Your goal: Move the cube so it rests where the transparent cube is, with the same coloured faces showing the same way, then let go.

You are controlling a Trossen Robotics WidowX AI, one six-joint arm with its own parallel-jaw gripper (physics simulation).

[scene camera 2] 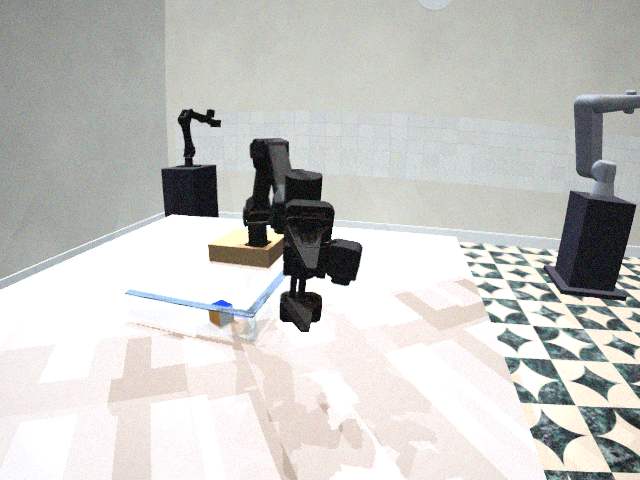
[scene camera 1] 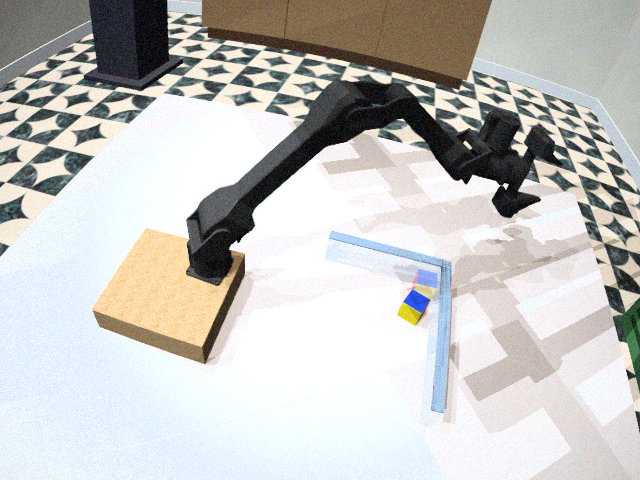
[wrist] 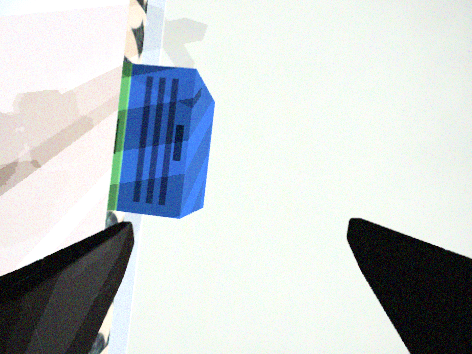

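Seen in the pictures: gripper, between the fingertips: (scene camera 2: 308,302) (scene camera 1: 550,181) (wrist: 242,229); arm's base, origin of its link: (scene camera 2: 258,243) (scene camera 1: 209,267).
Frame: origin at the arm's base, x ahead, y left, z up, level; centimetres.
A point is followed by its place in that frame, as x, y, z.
Observation:
The solid cube (scene camera 1: 415,304) (scene camera 2: 220,316) stands on the table, blue face up, with a yellow side in scene view 1 and an orange side in scene view 2. The transparent cube (scene camera 1: 427,279) (scene camera 2: 241,326) is beside it, nearer the corner of the low walls. It has a blue top, a pale yellow side and a faint reddish side, and is turned differently from the solid cube. My gripper (scene camera 1: 550,180) @[56.9, 36.5, 14.7] (scene camera 2: 308,289) @[56.9, 36.5, 14.7] (wrist: 242,229) @[56.9, 36.5, 14.7] is open and empty, raised beyond the walls and well away from both cubes. Neither cube shows in the wrist view.
Two clear walls with light blue tops (scene camera 1: 440,351) @[40.9, -1.8, 0.3] (scene camera 2: 170,299) @[41.2, -0.2, 0.3] meet at a corner beside the cubes. My arm's base stands on a wooden block (scene camera 1: 160,294) @[-4.9, -8.7, -0.2] (scene camera 2: 237,254) @[5.1, -4.5, -2.4]. A blue cabinet-like box (wrist: 160,140) shows beyond the fingers, past the table. Pedestals stand farther off.

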